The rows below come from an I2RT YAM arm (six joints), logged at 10 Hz.
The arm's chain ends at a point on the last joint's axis. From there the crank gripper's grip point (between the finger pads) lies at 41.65 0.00 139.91 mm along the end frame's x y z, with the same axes.
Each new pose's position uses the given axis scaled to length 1; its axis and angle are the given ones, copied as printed.
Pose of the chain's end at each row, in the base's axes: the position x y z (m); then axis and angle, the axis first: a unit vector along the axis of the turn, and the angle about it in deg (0 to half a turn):
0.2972, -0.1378, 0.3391, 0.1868, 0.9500, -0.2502, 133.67
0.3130, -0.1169, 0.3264, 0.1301, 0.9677, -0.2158, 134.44
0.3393, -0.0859, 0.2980, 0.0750, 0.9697, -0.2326, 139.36
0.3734, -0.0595, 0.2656, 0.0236, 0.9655, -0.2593, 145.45
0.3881, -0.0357, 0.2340, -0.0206, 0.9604, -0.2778, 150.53
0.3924, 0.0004, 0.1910, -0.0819, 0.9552, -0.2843, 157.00
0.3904, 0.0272, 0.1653, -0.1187, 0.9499, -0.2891, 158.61
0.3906, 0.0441, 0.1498, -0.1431, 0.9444, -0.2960, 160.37
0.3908, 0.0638, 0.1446, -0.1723, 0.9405, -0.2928, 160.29
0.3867, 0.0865, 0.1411, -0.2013, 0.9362, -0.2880, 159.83
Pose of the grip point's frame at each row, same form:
0.3560, -0.2080, 0.2254, 0.1868, 0.9500, -0.2502, 133.67
0.3750, -0.1771, 0.2088, 0.1301, 0.9677, -0.2158, 134.44
0.3922, -0.1492, 0.1776, 0.0750, 0.9697, -0.2326, 139.36
0.4142, -0.1296, 0.1443, 0.0236, 0.9655, -0.2593, 145.45
0.4195, -0.1113, 0.1132, -0.0206, 0.9604, -0.2778, 150.53
0.4131, -0.0790, 0.0702, -0.0819, 0.9552, -0.2843, 157.00
0.4105, -0.0544, 0.0459, -0.1187, 0.9499, -0.2891, 158.61
0.4089, -0.0402, 0.0320, -0.1431, 0.9444, -0.2960, 160.37
0.4121, -0.0201, 0.0270, -0.1723, 0.9405, -0.2928, 160.29
0.4118, 0.0037, 0.0235, -0.2013, 0.9362, -0.2880, 159.83

